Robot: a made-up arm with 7 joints.
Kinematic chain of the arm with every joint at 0, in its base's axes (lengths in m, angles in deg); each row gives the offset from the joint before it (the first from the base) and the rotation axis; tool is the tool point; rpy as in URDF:
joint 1: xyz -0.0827 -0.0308 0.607 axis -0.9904 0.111 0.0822
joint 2: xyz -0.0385 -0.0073 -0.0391 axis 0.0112 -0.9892 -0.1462
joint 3: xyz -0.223 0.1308 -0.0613 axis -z
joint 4: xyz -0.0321 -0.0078 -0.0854 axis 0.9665 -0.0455 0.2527
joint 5: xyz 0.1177 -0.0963 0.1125 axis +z
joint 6: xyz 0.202 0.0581 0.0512 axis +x
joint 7: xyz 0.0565 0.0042 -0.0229 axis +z
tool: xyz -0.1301 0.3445 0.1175 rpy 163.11 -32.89 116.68
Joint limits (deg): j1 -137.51..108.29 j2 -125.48..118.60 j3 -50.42..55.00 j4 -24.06..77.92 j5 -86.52..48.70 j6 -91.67..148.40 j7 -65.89..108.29
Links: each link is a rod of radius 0.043 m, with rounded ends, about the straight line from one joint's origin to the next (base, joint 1, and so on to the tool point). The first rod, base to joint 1, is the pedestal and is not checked.
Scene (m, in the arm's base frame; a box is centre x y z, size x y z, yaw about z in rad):
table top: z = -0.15
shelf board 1: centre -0.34 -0.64 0 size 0.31 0.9 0.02 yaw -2.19
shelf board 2: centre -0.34 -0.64 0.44 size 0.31 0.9 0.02 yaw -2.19
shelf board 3: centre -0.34 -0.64 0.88 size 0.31 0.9 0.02 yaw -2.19
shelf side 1: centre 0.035 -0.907 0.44 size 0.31 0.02 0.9 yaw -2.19
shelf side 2: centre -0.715 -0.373 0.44 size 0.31 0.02 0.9 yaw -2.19
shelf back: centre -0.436 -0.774 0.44 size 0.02 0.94 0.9 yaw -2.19
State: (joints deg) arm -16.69 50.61 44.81 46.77 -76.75 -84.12 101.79
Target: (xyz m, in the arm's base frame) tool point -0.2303 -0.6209 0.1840
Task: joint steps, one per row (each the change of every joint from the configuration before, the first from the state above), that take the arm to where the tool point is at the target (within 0.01 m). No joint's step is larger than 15 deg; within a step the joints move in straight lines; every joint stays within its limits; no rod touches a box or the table.
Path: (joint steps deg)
1: 10.92 -4.14 -8.90 3.11 -0.98 -0.76 -13.50
2: 10.93 -4.15 -8.91 3.12 -0.97 -0.75 -13.50
3: 10.92 -4.14 -8.90 3.12 -0.98 -0.75 -13.50
4: 10.93 -4.15 -8.90 3.11 -0.98 -0.76 -13.50
5: 10.92 -4.14 -8.90 3.11 -0.98 -0.76 -13.50
6: 10.93 -4.15 -8.91 3.12 -0.97 -0.75 -13.50
7: 10.92 -4.14 -8.90 3.12 -0.98 -0.75 -13.50
8: 10.93 -4.15 -8.90 3.11 -0.98 -0.76 -13.50
9: 10.92 -4.14 -8.91 3.12 -0.97 -0.76 -13.50
10: 10.93 -4.15 -8.90 3.11 -0.98 -0.75 -13.50

